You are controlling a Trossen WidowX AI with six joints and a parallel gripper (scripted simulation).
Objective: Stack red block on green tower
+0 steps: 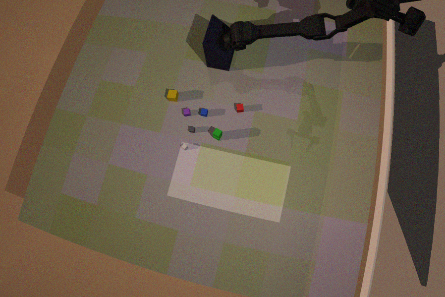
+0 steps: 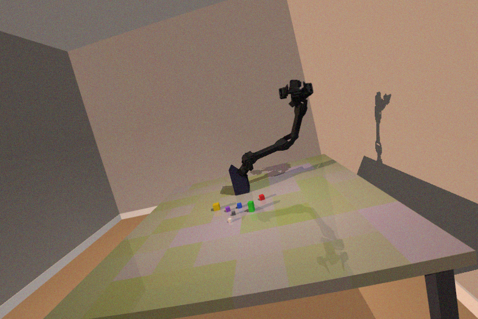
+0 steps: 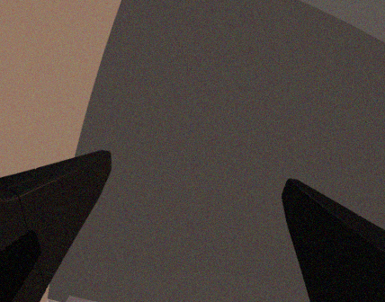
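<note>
Now: gripper tip 56 cm above the red block, 32 cm to the left of it and 7 cm short of it. The rest, counted from my gripper tip: grey block: 56 cm below, 46 cm to the right, 20 cm ahead; blue block: 56 cm below, 44 cm to the right, 12 cm ahead; purple block: 56 cm below, 50 cm to the right, 14 cm ahead.
</note>
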